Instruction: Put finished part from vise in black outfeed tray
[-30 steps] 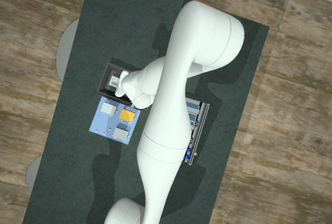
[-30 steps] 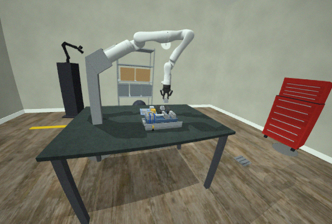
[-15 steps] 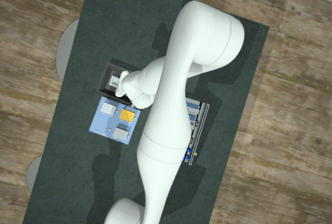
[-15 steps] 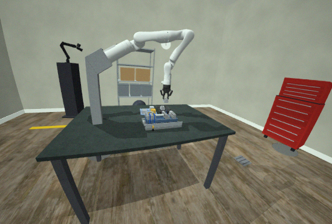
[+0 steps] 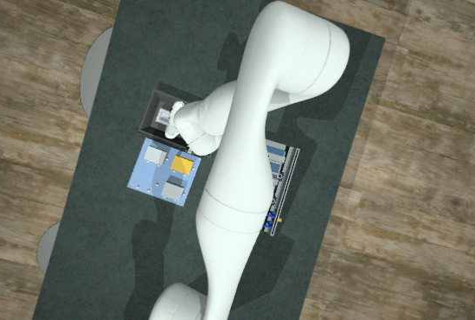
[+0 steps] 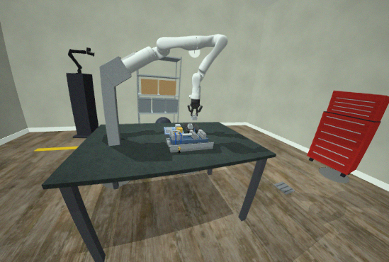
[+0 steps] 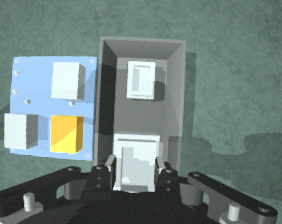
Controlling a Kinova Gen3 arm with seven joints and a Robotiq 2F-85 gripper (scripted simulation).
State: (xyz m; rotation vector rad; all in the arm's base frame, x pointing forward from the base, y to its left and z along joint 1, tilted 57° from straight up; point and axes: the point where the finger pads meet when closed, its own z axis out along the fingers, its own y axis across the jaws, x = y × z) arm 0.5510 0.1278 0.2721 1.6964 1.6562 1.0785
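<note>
Now: hand 12 cm past the orange block, 1 cm to the left of it and 14 cm above it. From my hand the other things lie so: light blue fixture plate 17 cm behind, 3 cm to the left, 16 cm below; vise 7 cm behind, 25 cm to the right, 13 cm below.
</note>
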